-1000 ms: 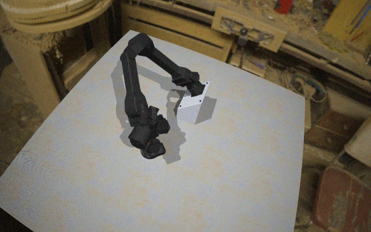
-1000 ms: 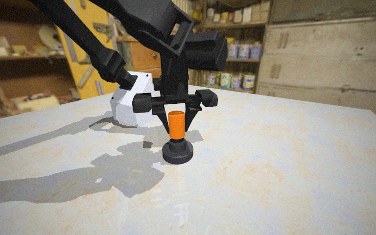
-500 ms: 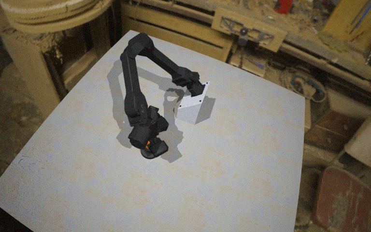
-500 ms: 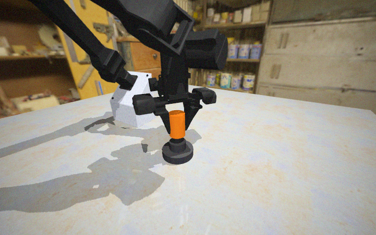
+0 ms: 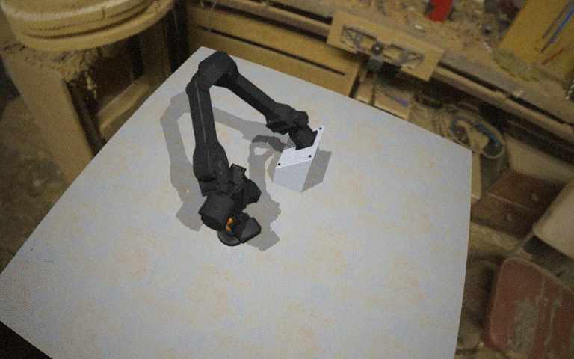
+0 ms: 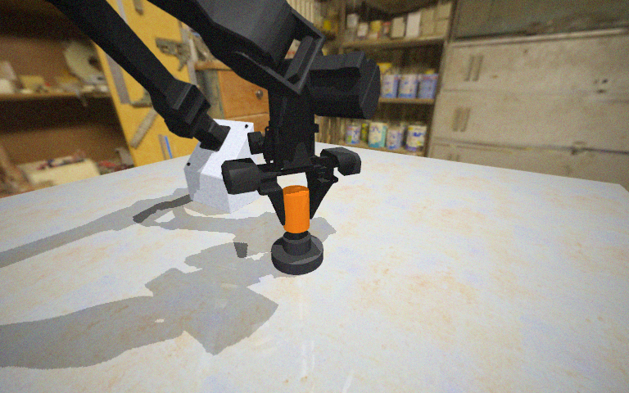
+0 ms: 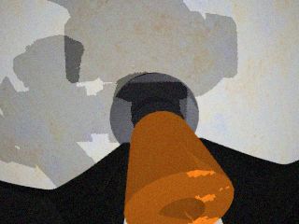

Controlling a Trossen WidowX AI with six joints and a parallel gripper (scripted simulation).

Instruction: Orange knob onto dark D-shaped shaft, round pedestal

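Now: gripper tip 20 mm below the orange knob. From my gripper tip the other things lie so: dark round pedestal (40 mm below).
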